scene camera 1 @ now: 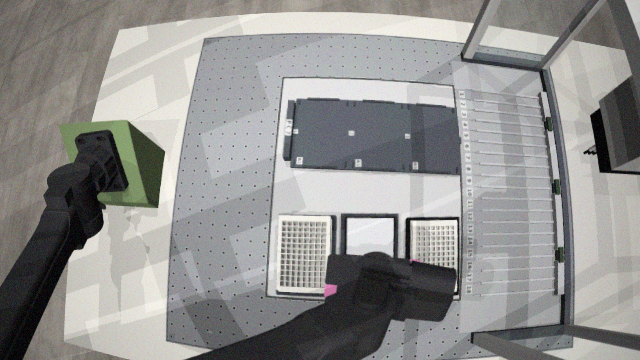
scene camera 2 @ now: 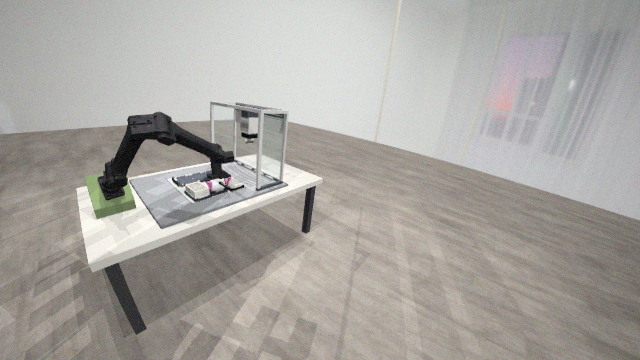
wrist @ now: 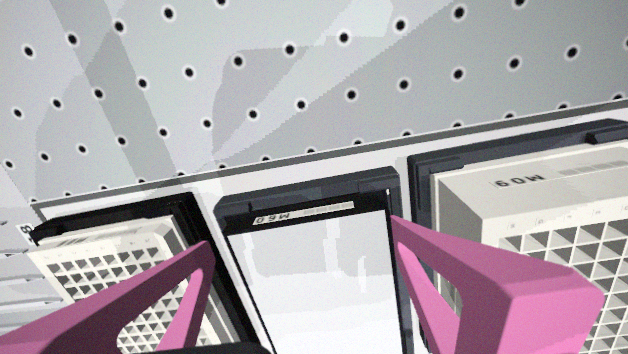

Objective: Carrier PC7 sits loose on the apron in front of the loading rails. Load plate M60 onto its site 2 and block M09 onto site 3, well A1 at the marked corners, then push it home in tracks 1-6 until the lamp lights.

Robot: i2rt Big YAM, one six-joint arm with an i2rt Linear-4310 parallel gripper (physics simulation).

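Places are measured from the arm's base along level axes (x ahead, y left, z up), in millimetres.
Pixels of known places: gripper, fingertip midpoint: (scene camera 2: 219, 189) (wrist: 299, 238); arm's base, link origin: (scene camera 1: 103, 160) (scene camera 2: 111, 186).
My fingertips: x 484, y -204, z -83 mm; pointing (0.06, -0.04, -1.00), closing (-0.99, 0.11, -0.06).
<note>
Ahead of a thing's pixels: the offset from my fingertips to its top centre.
Carrier PC7 {dz +11, dx +19, dy +260 mm} (scene camera 1: 375, 150) (scene camera 2: 192, 178) is a dark flat tray lying on the white apron. Its right end is at the loading rails, and its three sites, with A1 marks along the lower edge, are bare. Load plate M60 {dz +7, dx -4, dy +47 mm} (scene camera 1: 370, 232) (wrist: 320, 260), white-topped with a dark rim, lies in the middle dark nest. White gridded block M09 {dz +34, dx -111, dy +47 mm} (scene camera 1: 302, 255) (scene camera 2: 197, 190) (wrist: 540, 205) stands in the nest to its left in scene camera 1. My gripper (scene camera 2: 218, 183) (wrist: 299, 238) is open and empty, pointing down with pink fingers on either side of M60. Fingertip height is unclear.
Another white gridded plate {dz +7, dx +109, dy +35 mm} (scene camera 1: 433, 237) (wrist: 115, 260) stands in the third nest, close beside one finger. Numbered tracks (scene camera 1: 510, 192) run right of the apron inside a glass-sided frame (scene camera 1: 555, 175) (scene camera 2: 259, 150). A dark-and-white head {dz +382, dx +348, dy +151 mm} (scene camera 2: 249, 124) hangs within it.
</note>
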